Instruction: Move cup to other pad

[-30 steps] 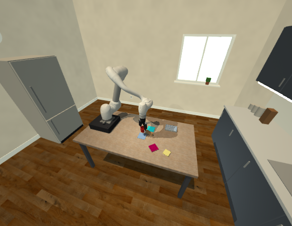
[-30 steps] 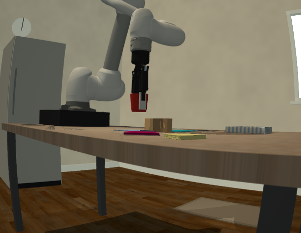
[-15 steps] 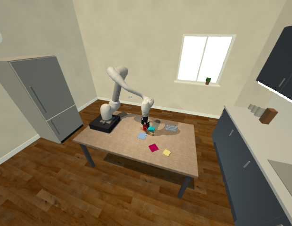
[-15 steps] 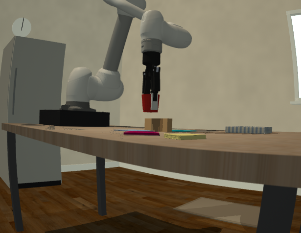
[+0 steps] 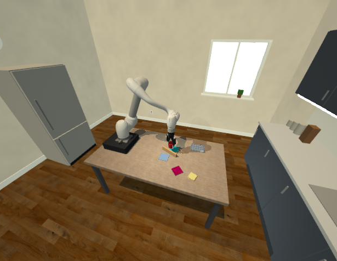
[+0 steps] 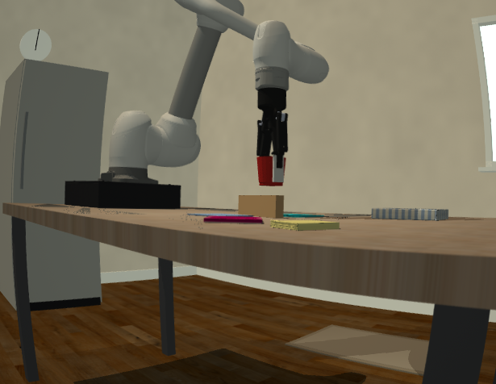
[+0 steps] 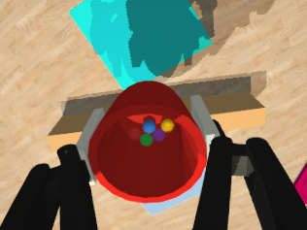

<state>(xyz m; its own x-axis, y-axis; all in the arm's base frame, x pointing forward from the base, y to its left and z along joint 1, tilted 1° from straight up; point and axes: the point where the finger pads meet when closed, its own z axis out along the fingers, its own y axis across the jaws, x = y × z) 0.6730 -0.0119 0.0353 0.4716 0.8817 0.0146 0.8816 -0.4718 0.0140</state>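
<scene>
Right now my hand is 120 mm above the teal pad, 60 mm to the right of it and 30 mm short of it. Also, from my hand: light blue pad (120 mm to the right, 120 mm below, 60 mm behind); wooden rail (100 mm below, 30 mm to the right, 10 mm behind); red cup (20 mm below).
</scene>
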